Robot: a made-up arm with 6 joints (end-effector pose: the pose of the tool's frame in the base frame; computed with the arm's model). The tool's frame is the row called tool. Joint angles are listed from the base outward.
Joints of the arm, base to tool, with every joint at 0 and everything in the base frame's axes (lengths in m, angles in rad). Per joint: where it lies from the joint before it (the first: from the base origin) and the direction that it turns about. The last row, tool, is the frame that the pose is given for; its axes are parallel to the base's.
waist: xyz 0 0 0.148 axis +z
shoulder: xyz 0 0 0 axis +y
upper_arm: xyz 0 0 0.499 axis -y
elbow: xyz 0 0 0 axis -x
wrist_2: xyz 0.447 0 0 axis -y
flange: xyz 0 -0.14 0 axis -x
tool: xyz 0 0 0
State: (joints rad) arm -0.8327 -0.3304 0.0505 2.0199 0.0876 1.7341
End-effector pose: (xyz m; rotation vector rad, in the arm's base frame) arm 0.1837 -0.1116 0.9033 2.2052 -1.0161 0.0944
Working (the frame after each row of the table, in the pose's form):
after waist: 0.0000 0.0000 0.1480 0.0000 0.0000 -0.8327
after shoulder: 0.0000 0.0000 0.1480 -0.1375 -0.3110 -0.8249
after upper_arm: -0.1089 0.1198 0.6200 -0.1585 -0.3585 -0.8224
after elbow: -0.1089 0.1198 0.6200 -2.0148 0.6141 -0.8999
after wrist_2: 0.1703 -0.1872 0.7862 -2.0426 0.5653 -0.8070
after flange: 0.1837 -0.1116 0.9033 2.2052 -1.0161 0.0944

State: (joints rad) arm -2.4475 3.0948 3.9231 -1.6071 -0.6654 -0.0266
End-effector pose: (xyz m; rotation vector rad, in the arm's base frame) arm -0.3262 -0.2781 -0.1157 0.3033 -1.1665 -1.0661
Working (the frame after each row of the table, in the pose's form):
after waist: 0.0000 0.0000 0.1480 0.0000 0.0000 -2.4475
after shoulder: 0.0000 0.0000 0.1480 2.9386 1.0629 -0.0688
after upper_arm: -0.0179 -0.0149 -0.3505 -0.9989 -0.3613 -2.2723
after elbow: -0.0179 -0.0149 -0.3505 -0.0937 -1.7371 -1.2130
after wrist_2: -0.2502 -0.2083 -0.0211 0.2824 -1.1515 -1.0808
after flange: -0.3262 -0.2781 -0.1157 0.3033 -1.1665 -1.0661

